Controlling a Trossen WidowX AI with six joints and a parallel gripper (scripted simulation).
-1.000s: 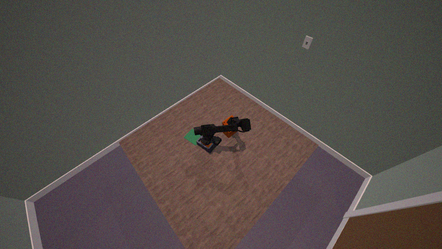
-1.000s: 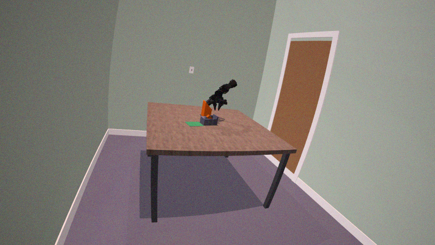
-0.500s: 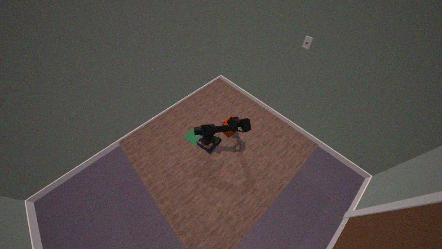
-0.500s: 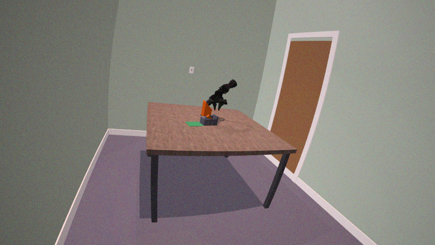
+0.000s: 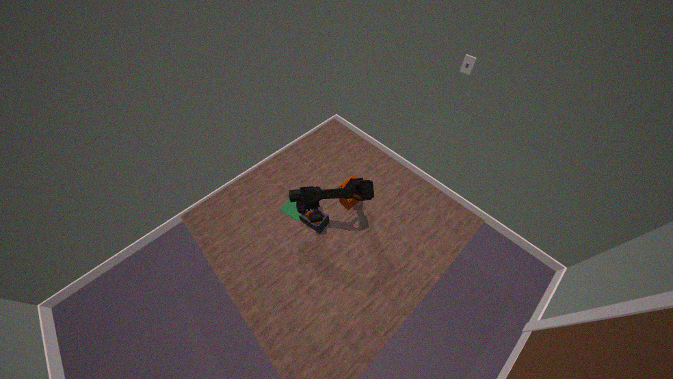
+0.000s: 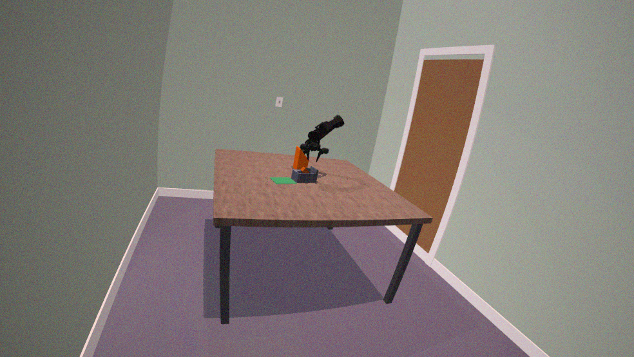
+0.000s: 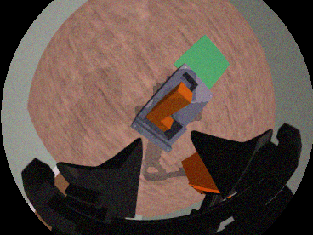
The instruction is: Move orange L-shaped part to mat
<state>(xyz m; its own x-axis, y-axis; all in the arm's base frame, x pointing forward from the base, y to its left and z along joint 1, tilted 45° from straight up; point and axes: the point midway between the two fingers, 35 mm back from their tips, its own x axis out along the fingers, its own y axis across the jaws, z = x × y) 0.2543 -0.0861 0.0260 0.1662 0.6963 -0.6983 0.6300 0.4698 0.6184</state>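
My gripper tip is 10 mm past the orange L-shaped part, 10 mm to the left of it and 100 mm above it. Also, from my gripper tip: green mat: 190 mm to the right, 160 mm below.
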